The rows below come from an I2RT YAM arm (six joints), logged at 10 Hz.
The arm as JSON. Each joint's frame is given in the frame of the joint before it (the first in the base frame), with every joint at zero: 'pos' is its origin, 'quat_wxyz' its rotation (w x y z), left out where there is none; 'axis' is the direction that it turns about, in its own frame. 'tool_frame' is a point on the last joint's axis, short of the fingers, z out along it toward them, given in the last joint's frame.
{
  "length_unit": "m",
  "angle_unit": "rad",
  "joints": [
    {
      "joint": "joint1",
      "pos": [
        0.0,
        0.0,
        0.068
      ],
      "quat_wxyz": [
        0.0,
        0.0,
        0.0,
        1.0
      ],
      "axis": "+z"
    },
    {
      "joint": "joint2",
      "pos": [
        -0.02,
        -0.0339,
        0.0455
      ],
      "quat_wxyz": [
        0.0,
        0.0,
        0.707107,
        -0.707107
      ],
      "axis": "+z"
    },
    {
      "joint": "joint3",
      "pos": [
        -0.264,
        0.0,
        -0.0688
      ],
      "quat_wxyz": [
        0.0,
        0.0,
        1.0,
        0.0
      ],
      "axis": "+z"
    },
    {
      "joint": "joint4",
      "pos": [
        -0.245,
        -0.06,
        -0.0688
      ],
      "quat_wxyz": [
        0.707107,
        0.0,
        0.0,
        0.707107
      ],
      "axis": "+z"
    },
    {
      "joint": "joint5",
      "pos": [
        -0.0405,
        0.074,
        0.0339
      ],
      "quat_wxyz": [
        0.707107,
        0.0,
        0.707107,
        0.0
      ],
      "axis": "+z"
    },
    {
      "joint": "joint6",
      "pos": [
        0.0,
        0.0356,
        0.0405
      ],
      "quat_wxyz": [
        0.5,
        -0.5,
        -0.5,
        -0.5
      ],
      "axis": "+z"
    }
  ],
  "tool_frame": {
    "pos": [
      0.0,
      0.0,
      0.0
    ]
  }
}
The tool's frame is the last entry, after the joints.
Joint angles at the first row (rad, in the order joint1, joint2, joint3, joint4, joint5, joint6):
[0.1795, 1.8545, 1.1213, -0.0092, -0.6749, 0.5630]
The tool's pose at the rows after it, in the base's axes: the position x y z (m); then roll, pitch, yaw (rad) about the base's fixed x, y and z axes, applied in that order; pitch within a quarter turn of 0, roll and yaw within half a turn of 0:
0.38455 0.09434 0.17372 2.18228 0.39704 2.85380
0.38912 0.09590 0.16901 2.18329 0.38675 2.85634
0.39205 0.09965 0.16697 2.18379 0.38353 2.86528
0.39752 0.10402 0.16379 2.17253 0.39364 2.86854
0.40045 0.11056 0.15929 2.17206 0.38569 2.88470
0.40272 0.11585 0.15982 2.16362 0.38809 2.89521
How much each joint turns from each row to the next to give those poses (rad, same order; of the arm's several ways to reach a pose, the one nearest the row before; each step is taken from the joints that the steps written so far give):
[0.0045, 0.0246, 0.0122, 0.0062, -0.0046, 0.0061]
[0.0016, 0.0260, 0.0169, 0.0014, -0.0031, 0.0030]
[0.0077, 0.0169, 0.0153, -0.0014, -0.0015, 0.0001]
[0.0076, 0.0261, 0.0170, 0.0258, -0.0031, 0.0046]
[0.0138, 0.0245, 0.0168, 0.0017, -0.0046, 0.0015]
[0.0108, 0.0108, 0.0153, 0.0031, -0.0061, 0.0030]

